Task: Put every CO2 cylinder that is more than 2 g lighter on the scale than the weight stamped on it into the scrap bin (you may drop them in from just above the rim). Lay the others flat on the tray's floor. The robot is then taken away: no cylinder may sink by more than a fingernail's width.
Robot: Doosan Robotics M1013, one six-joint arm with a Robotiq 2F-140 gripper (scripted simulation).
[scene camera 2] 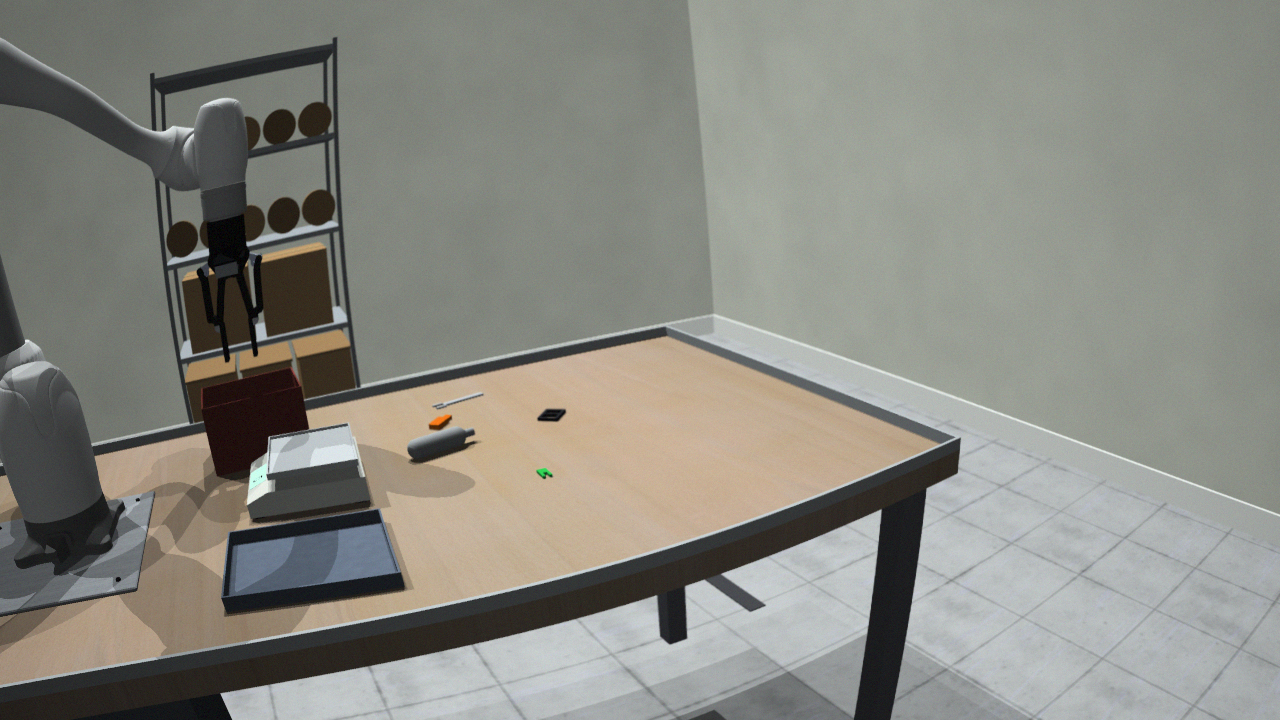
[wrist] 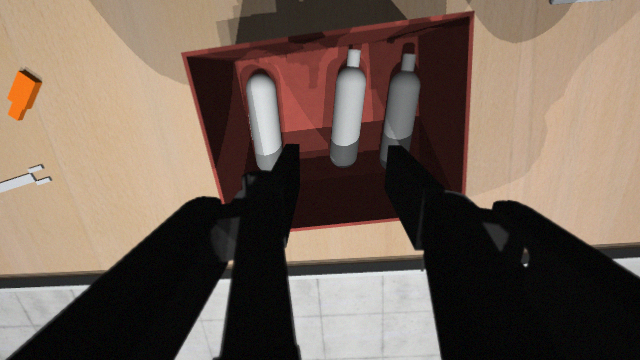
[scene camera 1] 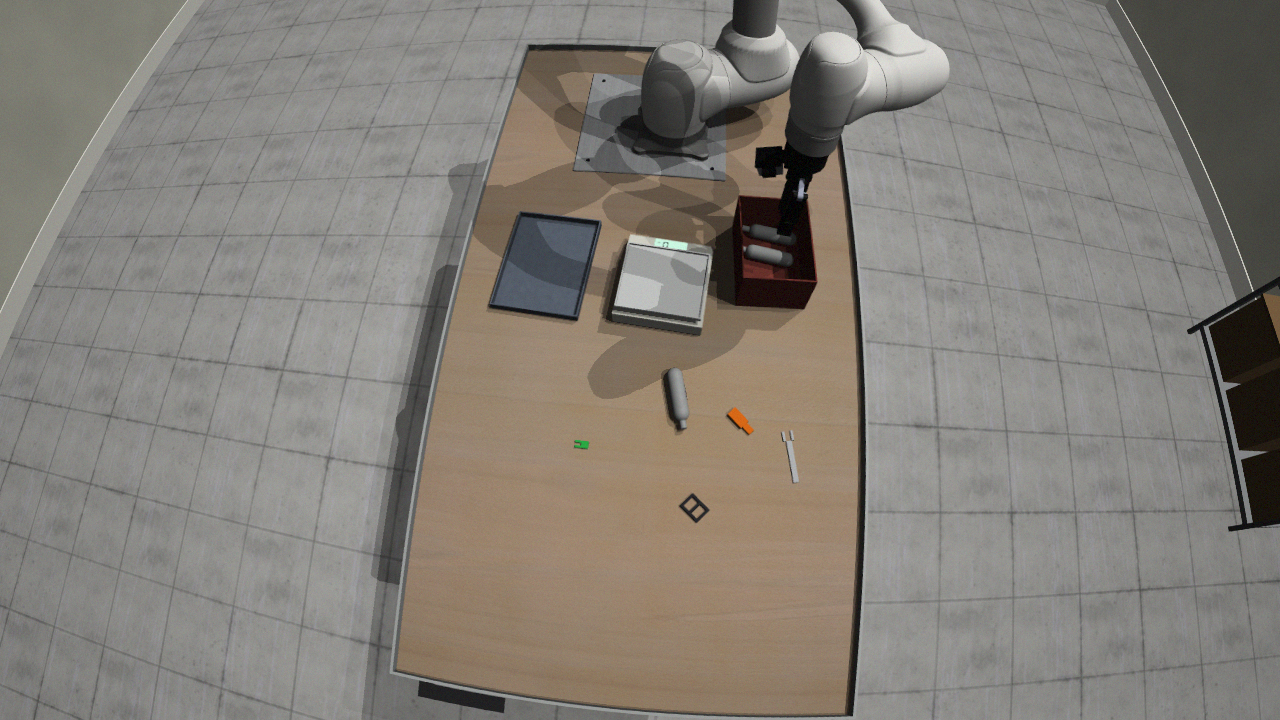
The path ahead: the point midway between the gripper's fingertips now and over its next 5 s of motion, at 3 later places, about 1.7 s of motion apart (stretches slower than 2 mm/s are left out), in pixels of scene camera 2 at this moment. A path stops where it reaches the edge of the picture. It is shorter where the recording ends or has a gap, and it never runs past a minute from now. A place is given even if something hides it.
My gripper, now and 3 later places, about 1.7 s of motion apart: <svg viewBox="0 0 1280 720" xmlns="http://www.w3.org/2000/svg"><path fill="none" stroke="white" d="M241 357L434 403L438 423L322 371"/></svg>
